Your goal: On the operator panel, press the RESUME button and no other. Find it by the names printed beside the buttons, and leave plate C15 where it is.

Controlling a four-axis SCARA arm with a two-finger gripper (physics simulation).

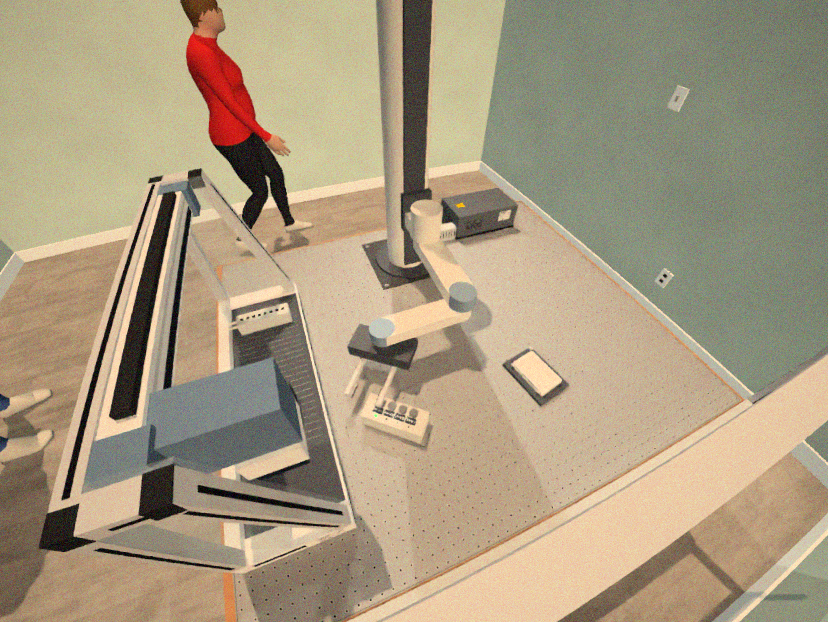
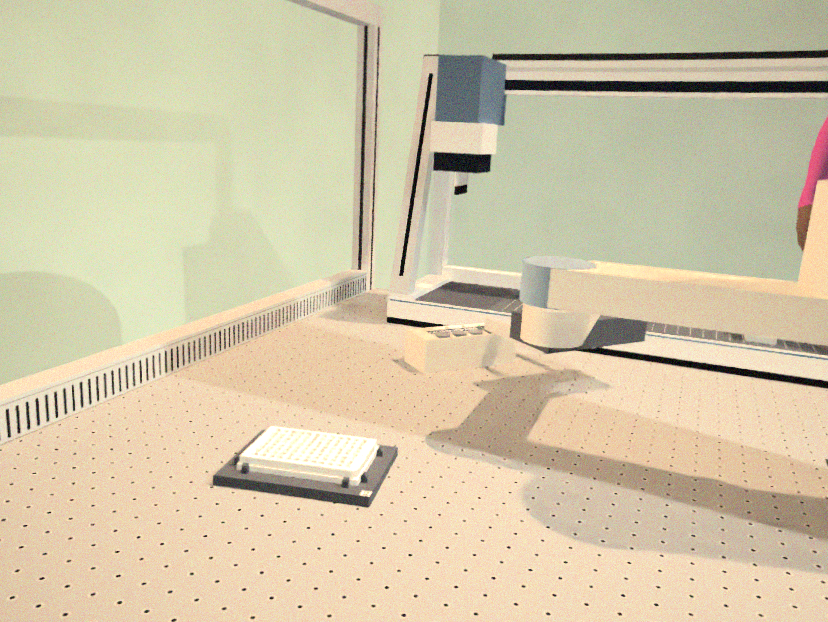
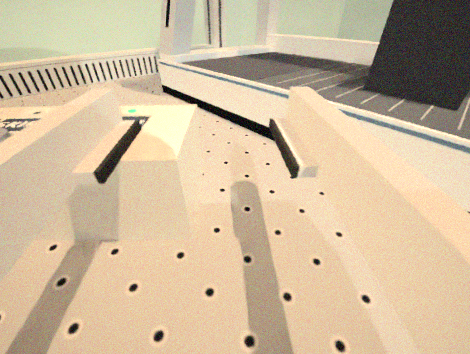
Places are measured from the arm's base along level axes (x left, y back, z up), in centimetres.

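Pixels of known places: gripper, between the fingertips: [image 1: 362, 400] [image 2: 510, 320] [image 3: 204, 107]; arm's base, origin of its link: [image 1: 406, 259].
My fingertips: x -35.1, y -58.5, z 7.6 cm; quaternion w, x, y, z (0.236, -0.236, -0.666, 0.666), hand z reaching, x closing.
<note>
Ahead of a thing's pixels: the offset from my fingertips to its top centre. "*": to the spot under its first point.
The operator panel @(dx +6.8, dy -6.2, dz -0.7 cm) [image 1: 393, 428] [image 2: 428, 351] [image 3: 155, 200] is a cream box with a sloped top and a row of grey round buttons. The printed names are too small or cut off to read surely. A green light @(* dx +2.2, dy -4.8, dz -0.9 cm) [image 1: 376, 415] [image 3: 132, 111] is lit at the panel's end near the fingers. My gripper [image 1: 363, 399] [image 3: 204, 107] is shut with a gap between its fingers and nothing in it. One finger is over that end of the panel and hides part of it; the other is beside the panel. A white plate @(dx +51.2, dy -8.4, dz -3.7 cm) [image 1: 537, 372] [image 2: 307, 451], apparently C15, sits on a dark holder @(dx +51.2, dy -8.4, dz -4.1 cm) [image 2: 287, 488].
A gantry machine with a blue head @(* dx -18.4, dy -16.7, dz +42.5 cm) [image 1: 220, 408] [image 2: 468, 90] and a dark deck stands beside the panel. A dark grey box @(* dx +70.7, dy +62.0, dz +4.4 cm) [image 1: 480, 214] is by the arm's column. A person in red [image 1: 220, 93] stands behind the bench. A slotted rail @(* dx +32.0, dy -41.8, dz -3.8 cm) [image 2: 174, 354] runs along one edge.
</note>
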